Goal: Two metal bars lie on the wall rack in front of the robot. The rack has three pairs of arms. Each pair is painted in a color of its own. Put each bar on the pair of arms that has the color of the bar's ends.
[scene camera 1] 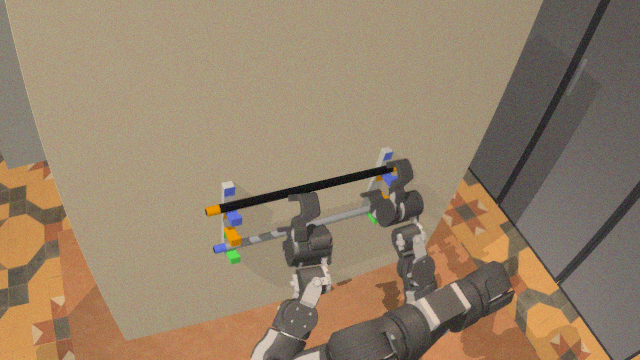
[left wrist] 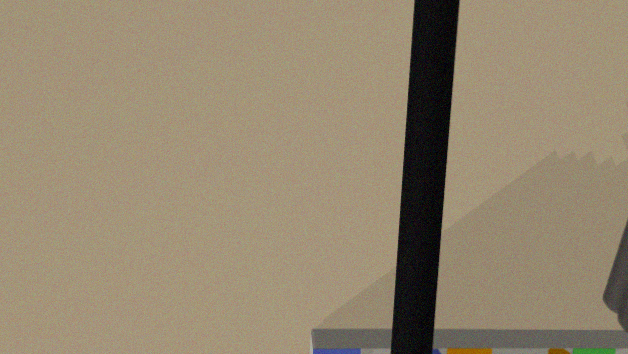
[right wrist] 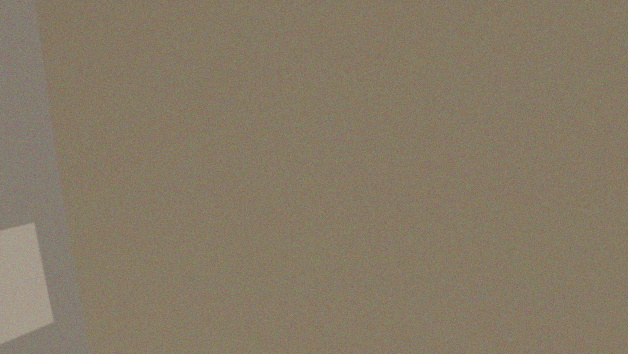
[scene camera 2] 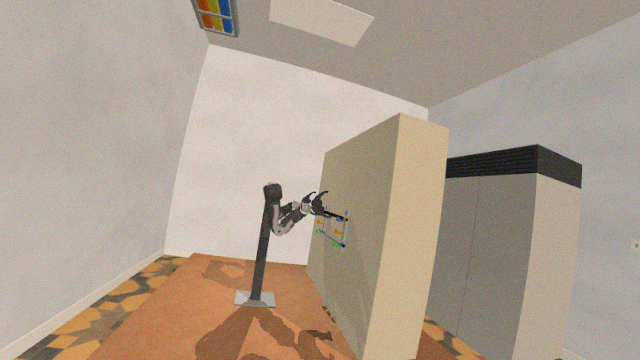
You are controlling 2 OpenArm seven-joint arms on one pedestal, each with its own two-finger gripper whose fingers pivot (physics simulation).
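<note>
The black bar with orange ends (scene camera 1: pixel 260 198) (scene camera 2: pixel 335 215) (left wrist: pixel 425 175) lies on the blue arms (scene camera 1: pixel 234 218), the top pair of the rack (scene camera 1: pixel 228 185) (left wrist: pixel 350 338). The grey bar with blue ends (scene camera 1: pixel 345 215) (scene camera 2: pixel 331 238) lies on the green arms (scene camera 1: pixel 233 257), the bottom pair. The orange arms (scene camera 1: pixel 233 237) between them hold no bar. My left gripper (scene camera 1: pixel 286 214) is open and empty at the middle of the bars. My right gripper (scene camera 1: pixel 379 180) is open and empty at the rack's right side, hiding part of the black bar's right end. No bar shows in the right wrist view.
The rack hangs on a beige wall block (scene camera 1: pixel 175 100) (scene camera 2: pixel 360 200). A grey cabinet (scene camera 1: pixel 590 175) (scene camera 2: pixel 490 250) stands at the right, beyond the block. The robot's pedestal (scene camera 2: pixel 259 260) stands on an orange-brown floor (scene camera 2: pixel 165 310) facing the rack.
</note>
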